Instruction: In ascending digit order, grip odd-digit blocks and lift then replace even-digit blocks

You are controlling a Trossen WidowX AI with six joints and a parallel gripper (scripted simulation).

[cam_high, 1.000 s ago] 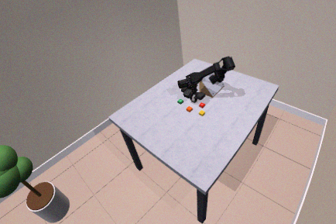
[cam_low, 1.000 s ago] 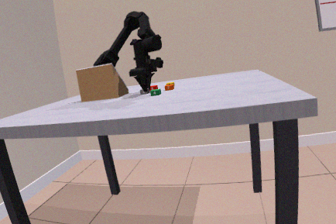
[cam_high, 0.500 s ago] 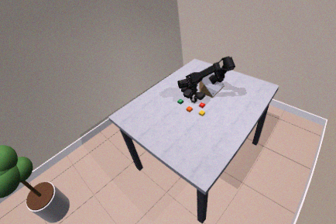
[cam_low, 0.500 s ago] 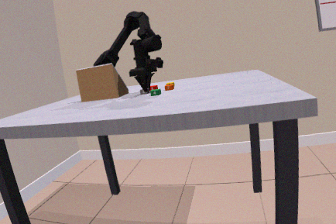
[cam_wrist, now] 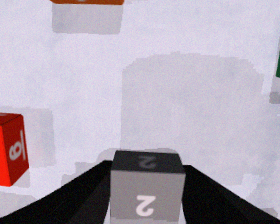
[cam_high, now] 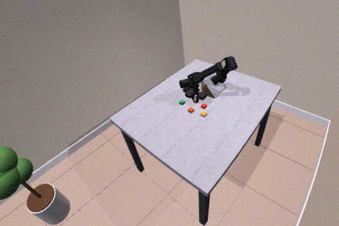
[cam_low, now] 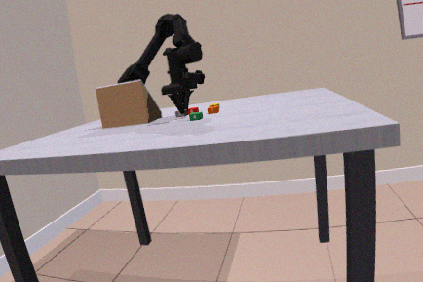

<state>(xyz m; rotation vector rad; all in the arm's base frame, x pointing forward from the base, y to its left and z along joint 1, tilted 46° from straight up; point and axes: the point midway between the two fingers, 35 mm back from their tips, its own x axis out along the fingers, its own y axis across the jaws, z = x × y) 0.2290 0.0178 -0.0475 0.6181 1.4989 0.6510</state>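
Right now the grey block is 10 mm behind my gripper tip. Round my gripper tip: green block: 60 mm ahead, 80 mm to the right; orange block: 90 mm ahead, 30 mm to the left; red block: 80 mm to the left.
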